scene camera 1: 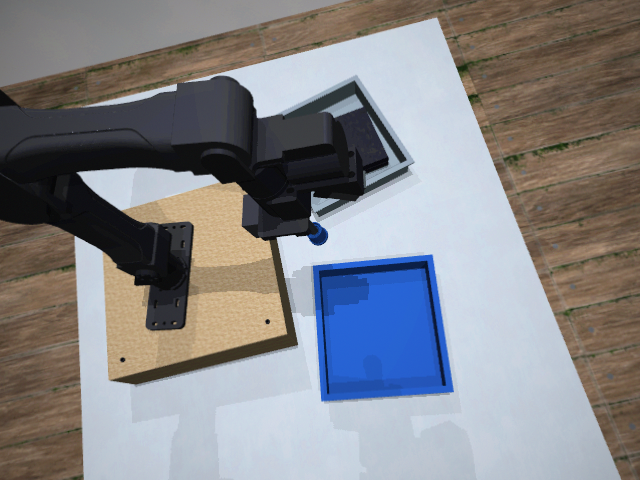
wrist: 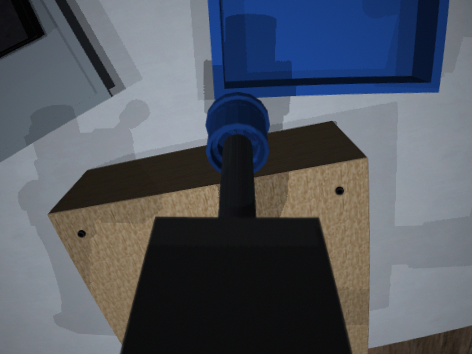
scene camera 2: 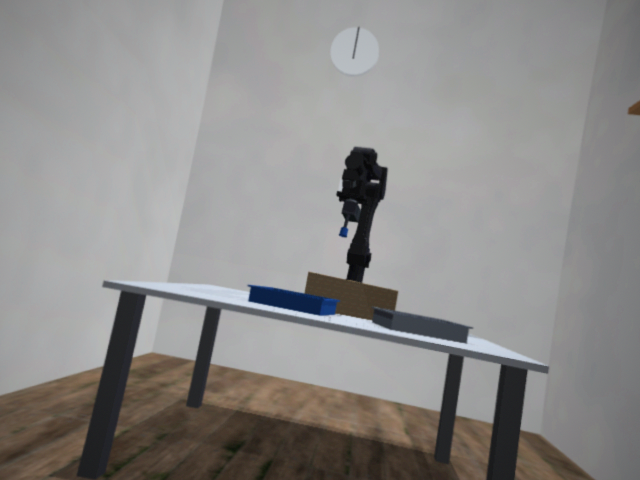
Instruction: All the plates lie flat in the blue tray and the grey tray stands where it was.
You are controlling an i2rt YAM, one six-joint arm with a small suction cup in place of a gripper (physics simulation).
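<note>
There's my suction cup (scene camera 1: 320,239), and it carries nothing; you'd also find my suction cup in the wrist view (wrist: 237,109) and in scene camera 2 (scene camera 2: 351,212). The suction cup is 28 cm from the middle of a blue tray (scene camera 1: 380,333), above it. That blue tray is visible in the wrist view (wrist: 263,55) too, and in scene camera 2 (scene camera 2: 306,303). I can also see a grey tray (scene camera 2: 394,320).
</note>
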